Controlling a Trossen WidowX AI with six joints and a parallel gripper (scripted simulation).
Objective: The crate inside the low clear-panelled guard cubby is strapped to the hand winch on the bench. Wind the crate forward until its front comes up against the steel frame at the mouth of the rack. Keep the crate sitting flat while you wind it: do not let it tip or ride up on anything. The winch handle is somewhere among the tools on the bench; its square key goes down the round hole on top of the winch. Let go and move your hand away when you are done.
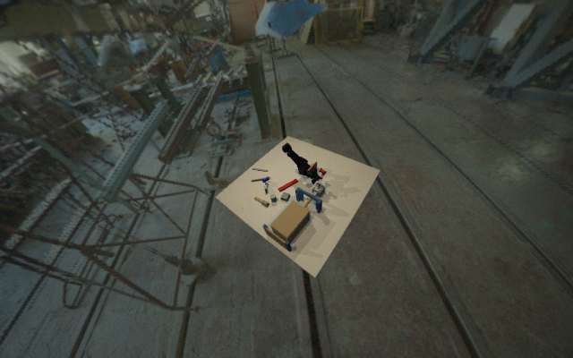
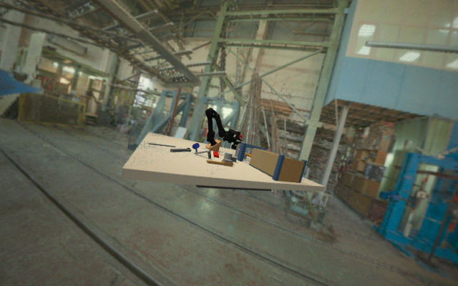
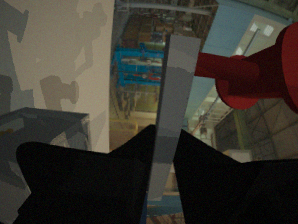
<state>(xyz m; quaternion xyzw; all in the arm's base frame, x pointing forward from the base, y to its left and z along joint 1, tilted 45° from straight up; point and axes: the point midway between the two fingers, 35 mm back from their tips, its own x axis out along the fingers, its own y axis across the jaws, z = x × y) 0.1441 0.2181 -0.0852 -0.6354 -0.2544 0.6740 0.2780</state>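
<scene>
Now: gripper tip 50 mm past the red knob, 40 mm below it and 20 mm to the left of it. From my gripper tip the other things lie so: winch handle: 10 mm to the right, 10 mm behind, 10 mm above; blue steel frame: 210 mm ahead, 60 mm below, 10 mm to the right; grey winch: 130 mm below, 40 mm ahead, 10 mm to the right.
</scene>
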